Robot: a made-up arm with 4 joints. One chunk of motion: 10 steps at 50 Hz.
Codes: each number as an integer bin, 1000 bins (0 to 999) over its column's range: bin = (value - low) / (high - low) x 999, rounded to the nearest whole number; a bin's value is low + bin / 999 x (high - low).
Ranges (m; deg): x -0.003..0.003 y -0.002..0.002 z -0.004..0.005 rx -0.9..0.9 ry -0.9..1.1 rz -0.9..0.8
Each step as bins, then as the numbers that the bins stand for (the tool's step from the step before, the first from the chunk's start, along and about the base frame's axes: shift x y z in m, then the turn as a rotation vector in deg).
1 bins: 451 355 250 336 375 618
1 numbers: -0.00029 -0.00058 -0.00175 -0.295 -0.149 0.152
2 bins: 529 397 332 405 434 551
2 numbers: 0.00018 -0.00041 -0.00101 -0.170 -0.031 0.038
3 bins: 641 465 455 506 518 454
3 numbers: 0.00085 -0.00014 0.00010 0.012 0.137 -0.127
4 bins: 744 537 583 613 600 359
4 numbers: 0.00147 0.00015 0.00125 0.205 0.301 -0.289
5 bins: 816 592 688 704 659 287
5 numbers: 0.00190 0.00037 0.00220 0.368 0.419 -0.412
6 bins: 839 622 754 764 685 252
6 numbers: 0.00204 0.00049 0.00279 0.477 0.471 -0.471
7 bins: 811 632 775 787 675 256
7 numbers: 0.00187 0.00053 0.00298 0.518 0.451 -0.464
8 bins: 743 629 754 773 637 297
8 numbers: 0.00146 0.00052 0.00279 0.493 0.375 -0.395
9 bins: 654 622 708 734 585 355
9 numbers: 0.00093 0.00049 0.00238 0.423 0.271 -0.296
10 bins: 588 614 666 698 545 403
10 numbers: 0.00053 0.00046 0.00200 0.358 0.191 -0.214
